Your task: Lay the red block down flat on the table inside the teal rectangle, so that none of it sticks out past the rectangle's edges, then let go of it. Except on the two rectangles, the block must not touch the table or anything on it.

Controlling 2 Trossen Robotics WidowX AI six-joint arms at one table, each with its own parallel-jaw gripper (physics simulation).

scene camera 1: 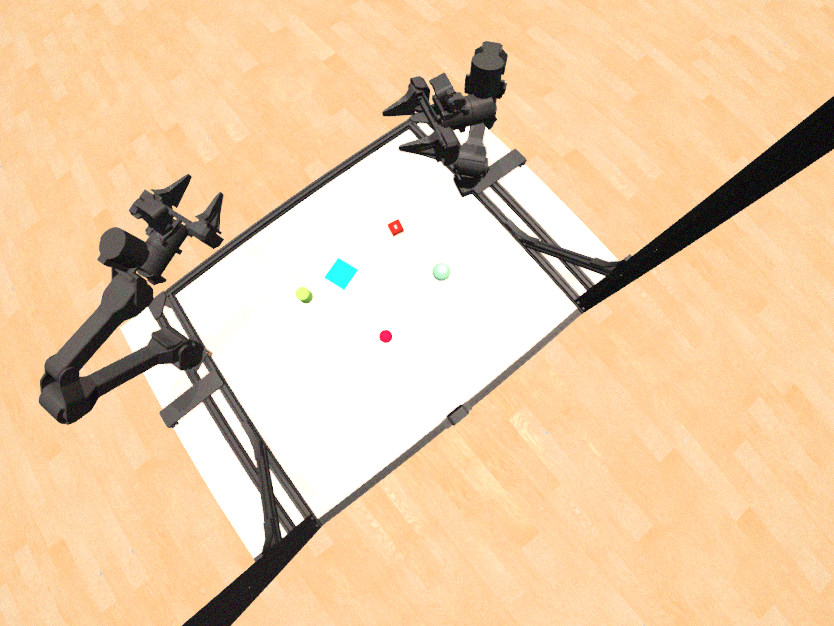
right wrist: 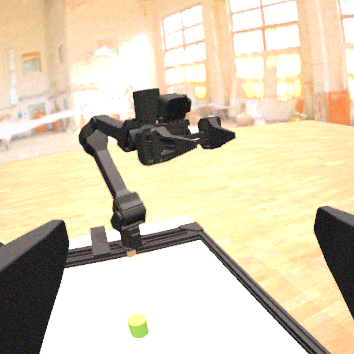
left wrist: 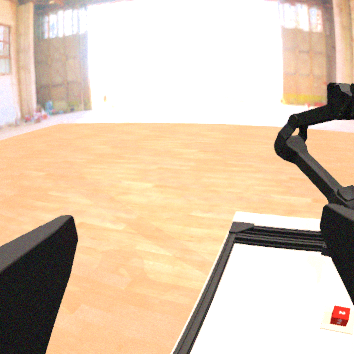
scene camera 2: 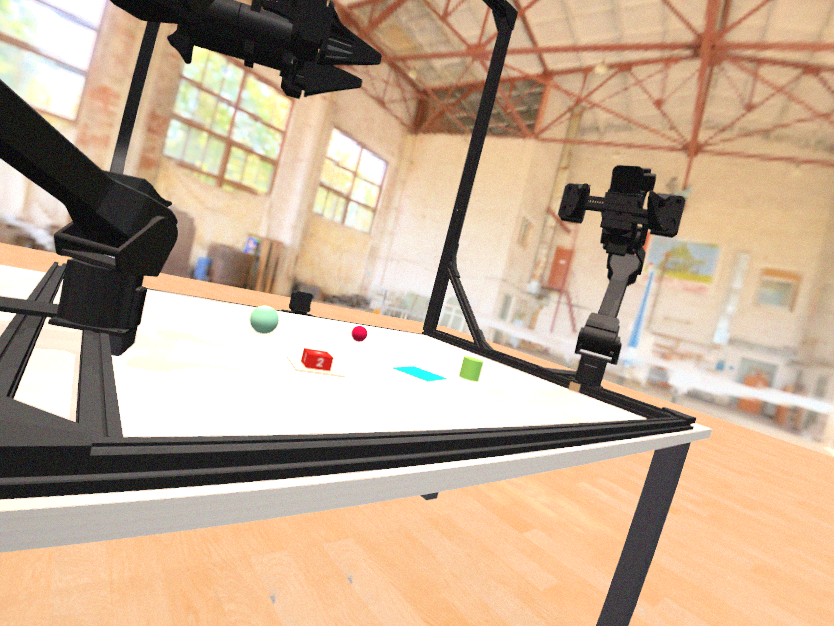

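Pixels of known places: left gripper, fingertip midpoint: [scene camera 1: 205,183] [right wrist: 216,139] [left wrist: 202,223] [scene camera 2: 616,189]; right gripper, fingertip midpoint: [scene camera 1: 390,130] [right wrist: 194,227] [scene camera 2: 370,72]; left arm's base at its link origin: [scene camera 1: 193,356] [right wrist: 131,243] [scene camera 2: 586,384]; right arm's base at its link origin: [scene camera 1: 468,181] [scene camera 2: 96,324].
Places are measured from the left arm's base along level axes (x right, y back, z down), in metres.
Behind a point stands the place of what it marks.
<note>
The red block [scene camera 1: 395,227] {x 0.275, y -0.575, z 0.000 m} [scene camera 2: 316,359] {x 0.264, y -0.591, z 0.005 m} [left wrist: 340,315] {x 0.269, y -0.570, z 0.000 m}, marked with a 2, rests on a pale rectangle [scene camera 2: 330,372] {x 0.247, y -0.578, z 0.018 m} [left wrist: 331,326] {x 0.253, y -0.563, z 0.018 m}. The teal rectangle [scene camera 1: 341,274] {x 0.216, y -0.392, z 0.018 m} [scene camera 2: 419,373] {x 0.212, y -0.399, z 0.018 m} lies flat and bare, apart from the block, lower left of it in scene camera 1; it does not show in the wrist views. My left gripper [scene camera 1: 204,186] {x -0.001, y -0.350, z -0.325 m} [scene camera 2: 621,207] {x -0.001, y -0.350, z -0.325 m} [left wrist: 202,223] {x -0.001, y -0.350, z -0.325 m} [right wrist: 216,139] {x -0.001, y -0.350, z -0.325 m} is open and empty, high beyond the table's upper-left edge in scene camera 1. My right gripper [scene camera 1: 393,129] {x 0.280, y -0.603, z -0.360 m} [scene camera 2: 369,72] {x 0.280, y -0.603, z -0.360 m} [right wrist: 194,227] {x 0.280, y -0.603, z -0.360 m} is open and empty, high above the table, away from the block.
A green cylinder [scene camera 1: 303,294] {x 0.173, y -0.291, z -0.017 m} [scene camera 2: 470,368] {x 0.164, y -0.309, z -0.002 m} [right wrist: 138,325] {x 0.174, y -0.308, z -0.015 m} stands close beside the teal rectangle. A pale green ball [scene camera 1: 441,271] {x 0.449, y -0.519, z -0.026 m} [scene camera 2: 264,319] {x 0.429, y -0.540, z -0.007 m} and a crimson ball [scene camera 1: 385,336] {x 0.413, y -0.307, z -0.011 m} [scene camera 2: 359,333] {x 0.401, y -0.321, z 0.001 m} rest farther off. Dark rails border the white table, with tall posts at two corners.
</note>
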